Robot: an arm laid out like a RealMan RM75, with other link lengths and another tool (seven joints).
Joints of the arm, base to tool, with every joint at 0 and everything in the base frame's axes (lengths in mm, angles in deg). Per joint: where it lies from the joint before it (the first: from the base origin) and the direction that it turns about. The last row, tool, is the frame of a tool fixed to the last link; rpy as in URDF.
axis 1: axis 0 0 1 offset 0.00 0.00 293.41
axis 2: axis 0 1 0 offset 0.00 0.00 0.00
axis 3: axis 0 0 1 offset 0.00 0.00 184.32
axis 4: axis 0 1 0 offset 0.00 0.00 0.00
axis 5: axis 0 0 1 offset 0.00 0.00 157.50
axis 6: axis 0 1 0 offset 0.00 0.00 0.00
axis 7: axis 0 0 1 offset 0.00 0.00 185.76
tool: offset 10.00 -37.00 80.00 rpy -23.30 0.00 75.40
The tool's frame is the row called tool.
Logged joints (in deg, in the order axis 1, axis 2, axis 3, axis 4, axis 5, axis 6, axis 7), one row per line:
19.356 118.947 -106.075 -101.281 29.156 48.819 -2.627
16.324 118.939 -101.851 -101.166 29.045 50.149 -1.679
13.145 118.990 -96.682 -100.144 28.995 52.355 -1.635
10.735 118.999 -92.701 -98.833 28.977 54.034 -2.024
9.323 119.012 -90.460 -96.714 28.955 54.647 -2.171
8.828 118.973 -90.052 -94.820 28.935 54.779 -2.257
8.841 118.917 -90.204 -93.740 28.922 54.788 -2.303
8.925 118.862 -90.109 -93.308 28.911 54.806 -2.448
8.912 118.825 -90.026 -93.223 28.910 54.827 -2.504
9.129 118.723 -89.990 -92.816 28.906 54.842 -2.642
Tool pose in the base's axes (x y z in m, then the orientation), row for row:
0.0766 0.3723 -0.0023 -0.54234 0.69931 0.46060 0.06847
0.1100 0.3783 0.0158 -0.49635 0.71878 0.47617 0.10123
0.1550 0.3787 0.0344 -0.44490 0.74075 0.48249 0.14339
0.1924 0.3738 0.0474 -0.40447 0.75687 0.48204 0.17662
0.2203 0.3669 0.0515 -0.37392 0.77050 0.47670 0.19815
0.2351 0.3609 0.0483 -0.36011 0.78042 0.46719 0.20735
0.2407 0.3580 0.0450 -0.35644 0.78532 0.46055 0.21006
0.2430 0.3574 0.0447 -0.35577 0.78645 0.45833 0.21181
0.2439 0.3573 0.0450 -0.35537 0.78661 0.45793 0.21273
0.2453 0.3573 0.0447 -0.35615 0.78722 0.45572 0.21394
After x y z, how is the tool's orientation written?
As a quaternion, x y z w.
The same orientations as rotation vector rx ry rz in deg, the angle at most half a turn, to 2 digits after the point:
-93.58 120.67 79.48
-84.01 121.65 80.59
-73.51 122.39 79.72
-65.61 122.77 78.19
-59.95 123.53 76.43
-57.45 124.50 74.53
-56.78 125.10 73.37
-56.62 125.17 72.94
-56.53 125.13 72.85
-56.62 125.15 72.45

